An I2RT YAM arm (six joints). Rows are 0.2 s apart.
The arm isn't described. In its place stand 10 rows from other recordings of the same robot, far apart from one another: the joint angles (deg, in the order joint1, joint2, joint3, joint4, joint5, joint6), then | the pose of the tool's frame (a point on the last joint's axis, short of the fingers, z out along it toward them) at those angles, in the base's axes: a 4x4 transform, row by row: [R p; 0 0 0 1], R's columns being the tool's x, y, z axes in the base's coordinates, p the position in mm.
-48.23 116.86 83.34 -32.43 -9.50 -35.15 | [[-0.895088, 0.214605, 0.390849, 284.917], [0.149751, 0.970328, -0.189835, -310.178], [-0.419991, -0.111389, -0.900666, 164.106], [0, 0, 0, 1]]
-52.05 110.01 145.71 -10.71 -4.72 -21.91 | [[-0.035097, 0.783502, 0.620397, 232.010], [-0.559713, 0.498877, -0.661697, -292.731], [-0.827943, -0.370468, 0.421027, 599.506], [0, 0, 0, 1]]
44.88 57.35 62.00 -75.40 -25.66 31.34 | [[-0.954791, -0.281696, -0.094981, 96.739], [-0.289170, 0.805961, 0.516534, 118.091], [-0.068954, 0.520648, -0.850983, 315.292], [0, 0, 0, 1]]
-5.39 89.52 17.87 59.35 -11.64 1.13 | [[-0.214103, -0.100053, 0.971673, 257.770], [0.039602, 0.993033, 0.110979, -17.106], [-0.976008, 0.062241, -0.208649, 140.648], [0, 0, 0, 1]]
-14.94 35.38 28.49 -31.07 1.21 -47.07 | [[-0.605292, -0.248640, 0.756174, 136.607], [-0.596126, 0.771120, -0.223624, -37.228], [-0.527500, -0.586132, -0.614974, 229.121], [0, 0, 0, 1]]
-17.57 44.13 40.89 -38.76 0.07 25.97 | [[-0.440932, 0.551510, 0.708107, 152.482], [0.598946, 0.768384, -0.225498, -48.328], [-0.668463, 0.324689, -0.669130, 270.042], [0, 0, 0, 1]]
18.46 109.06 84.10 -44.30 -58.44 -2.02 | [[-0.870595, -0.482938, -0.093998, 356.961], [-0.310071, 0.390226, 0.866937, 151.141], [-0.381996, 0.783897, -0.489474, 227.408], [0, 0, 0, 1]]
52.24 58.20 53.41 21.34 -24.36 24.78 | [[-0.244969, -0.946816, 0.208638, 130.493], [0.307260, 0.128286, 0.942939, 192.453], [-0.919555, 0.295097, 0.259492, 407.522], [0, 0, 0, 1]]
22.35 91.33 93.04 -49.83 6.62 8.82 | [[-0.727474, -0.197339, 0.657145, 318.086], [-0.134421, 0.980178, 0.145537, 126.344], [-0.672840, 0.017540, -0.739580, 363.289], [0, 0, 0, 1]]
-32.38 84.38 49.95 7.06 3.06 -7.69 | [[-0.461678, 0.517681, 0.720320, 275.506], [0.134540, 0.843513, -0.519986, -176.957], [-0.876786, -0.143154, -0.459079, 236.836], [0, 0, 0, 1]]
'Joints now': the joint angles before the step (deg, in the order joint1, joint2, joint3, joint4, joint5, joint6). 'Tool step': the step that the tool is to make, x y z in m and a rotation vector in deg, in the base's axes. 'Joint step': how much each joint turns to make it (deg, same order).
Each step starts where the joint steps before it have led.
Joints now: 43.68, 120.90, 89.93, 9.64, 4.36, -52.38
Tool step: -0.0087, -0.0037, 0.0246, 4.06, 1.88, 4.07
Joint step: 0.01, -3.45, -0.04, -2.03, -5.30, 2.53
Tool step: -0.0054, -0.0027, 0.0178, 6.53, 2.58, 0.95
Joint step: -0.01, -2.24, -0.39, 1.05, -2.97, 5.87
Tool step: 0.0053, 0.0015, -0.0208, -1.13, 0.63, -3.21
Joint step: -0.08, 2.16, -1.15, 2.10, 3.10, 0.59
